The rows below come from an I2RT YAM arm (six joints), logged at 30 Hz.
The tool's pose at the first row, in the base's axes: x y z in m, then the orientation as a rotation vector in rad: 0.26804, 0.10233, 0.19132, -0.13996, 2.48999, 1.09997
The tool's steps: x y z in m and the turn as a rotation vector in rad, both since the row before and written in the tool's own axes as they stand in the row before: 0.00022, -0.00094, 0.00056, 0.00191, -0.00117, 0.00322; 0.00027, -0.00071, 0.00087, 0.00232, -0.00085, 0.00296; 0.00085, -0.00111, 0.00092, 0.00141, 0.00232, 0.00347; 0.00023, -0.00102, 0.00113, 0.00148, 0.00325, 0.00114; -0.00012, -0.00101, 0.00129, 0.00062, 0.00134, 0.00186; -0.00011, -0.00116, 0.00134, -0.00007, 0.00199, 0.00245; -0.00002, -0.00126, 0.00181, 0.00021, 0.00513, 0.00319; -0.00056, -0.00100, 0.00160, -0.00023, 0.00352, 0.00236; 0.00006, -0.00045, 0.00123, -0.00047, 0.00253, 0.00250; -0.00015, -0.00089, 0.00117, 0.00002, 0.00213, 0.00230; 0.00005, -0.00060, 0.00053, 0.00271, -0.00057, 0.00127; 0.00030, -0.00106, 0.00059, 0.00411, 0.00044, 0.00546; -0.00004, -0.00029, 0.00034, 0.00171, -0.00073, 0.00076; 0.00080, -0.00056, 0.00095, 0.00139, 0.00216, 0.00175; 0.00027, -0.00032, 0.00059, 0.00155, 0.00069, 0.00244
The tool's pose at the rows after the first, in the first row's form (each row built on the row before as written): 0.26826, 0.10211, 0.19025, -0.13476, 2.49101, 1.09864; 0.26848, 0.10228, 0.18913, -0.12995, 2.49243, 1.09674; 0.26828, 0.10225, 0.18747, -0.12661, 2.49634, 1.09682; 0.26869, 0.10238, 0.18599, -0.12666, 2.50035, 1.09606; 0.26947, 0.10261, 0.18456, -0.12496, 2.50246, 1.09628; 0.27029, 0.10277, 0.18299, -0.12310, 2.50498, 1.09774; 0.27119, 0.10321, 0.18103, -0.12205, 2.51066, 1.09978; 0.27245, 0.10363, 0.17958, -0.12122, 2.51442, 1.10172; 0.27289, 0.10421, 0.17849, -0.11970, 2.51722, 1.10381; 0.27360, 0.10443, 0.17721, -0.11806, 2.51986, 1.10512; 0.27386, 0.10441, 0.17645, -0.11541, 2.52119, 1.10204; 0.27401, 0.10413, 0.17524, -0.10773, 2.52549, 1.09901; 0.27422, 0.10417, 0.17484, -0.10590, 2.52598, 1.09697; 0.27390, 0.10453, 0.17356, -0.10457, 2.52917, 1.09633; 0.27390, 0.10475, 0.17287, -0.10149, 2.53137, 1.09543
